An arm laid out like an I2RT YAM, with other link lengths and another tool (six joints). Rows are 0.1 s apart.
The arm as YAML. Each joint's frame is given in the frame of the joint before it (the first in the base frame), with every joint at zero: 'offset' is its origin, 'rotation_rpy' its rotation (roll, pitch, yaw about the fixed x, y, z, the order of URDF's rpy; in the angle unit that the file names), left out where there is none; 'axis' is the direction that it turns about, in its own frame. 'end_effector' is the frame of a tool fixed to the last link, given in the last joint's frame.
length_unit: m
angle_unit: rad
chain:
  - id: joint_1
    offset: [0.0, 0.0, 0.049]
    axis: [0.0, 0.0, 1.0]
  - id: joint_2
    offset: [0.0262, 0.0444, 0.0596]
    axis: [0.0, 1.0, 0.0]
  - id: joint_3
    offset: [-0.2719, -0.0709, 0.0]
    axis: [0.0, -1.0, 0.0]
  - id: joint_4
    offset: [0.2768, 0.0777, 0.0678]
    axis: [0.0, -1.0, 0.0]
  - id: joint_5
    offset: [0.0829, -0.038, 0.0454]
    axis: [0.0, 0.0, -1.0]
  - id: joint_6
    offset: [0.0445, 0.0, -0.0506]
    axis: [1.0, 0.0, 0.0]
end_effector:
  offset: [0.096, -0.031, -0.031]
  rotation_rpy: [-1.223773, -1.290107, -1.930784]
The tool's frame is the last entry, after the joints.
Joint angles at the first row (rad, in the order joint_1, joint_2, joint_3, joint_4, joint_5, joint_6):
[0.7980 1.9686 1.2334 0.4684 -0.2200 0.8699]
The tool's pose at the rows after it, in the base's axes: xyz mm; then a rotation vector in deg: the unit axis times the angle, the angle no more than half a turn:
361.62, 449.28, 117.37, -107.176, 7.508, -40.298
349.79, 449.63, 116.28, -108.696, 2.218, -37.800
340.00, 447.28, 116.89, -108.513, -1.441, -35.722
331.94, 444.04, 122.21, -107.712, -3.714, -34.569
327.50, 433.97, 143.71, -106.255, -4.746, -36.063
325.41, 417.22, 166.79, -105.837, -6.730, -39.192
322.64, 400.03, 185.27, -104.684, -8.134, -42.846
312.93, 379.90, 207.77, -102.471, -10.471, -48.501
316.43, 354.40, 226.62, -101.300, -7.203, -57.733
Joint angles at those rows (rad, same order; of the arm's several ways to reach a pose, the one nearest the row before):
[0.8009 1.9558 1.2320 0.4260 -0.2786 0.8156]
[0.8053 1.9416 1.2343 0.3712 -0.3420 0.7611]
[0.8038 1.9218 1.2142 0.3604 -0.3992 0.7307]
[0.8025 1.8926 1.1902 0.3591 -0.4372 0.7150]
[0.7950 1.8198 1.1596 0.3439 -0.4436 0.6998]
[0.7804 1.7317 1.1340 0.2916 -0.4391 0.6488]
[0.7662 1.6467 1.0890 0.2784 -0.4283 0.6078]
[0.7631 1.5275 1.0148 0.2834 -0.3983 0.5498]
[0.7562 1.4237 0.9470 0.3071 -0.2774 0.5219]

